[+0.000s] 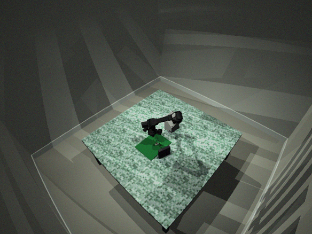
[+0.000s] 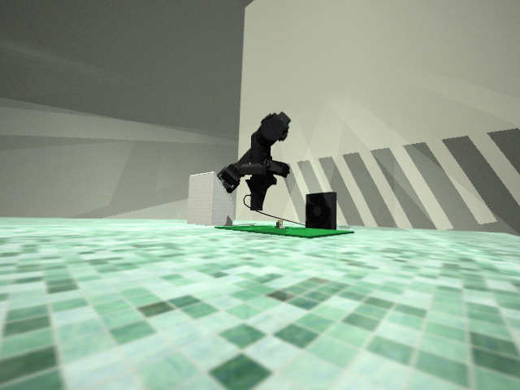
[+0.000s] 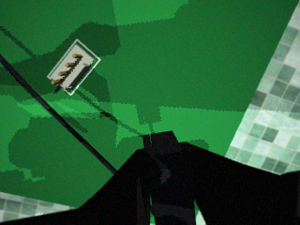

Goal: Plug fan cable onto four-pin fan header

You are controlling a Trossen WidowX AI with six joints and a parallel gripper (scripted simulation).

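Now: the black plug 1 cm behind my gripper tip and 1 cm above it. Round my gripper tip: white four-pin fan header: 7 cm to the left, 6 cm below, 2 cm ahead; then header key: 7 cm to the left, 5 cm below, 1 cm ahead; then green board: 8 cm below, 5 cm to the left, 5 cm ahead.
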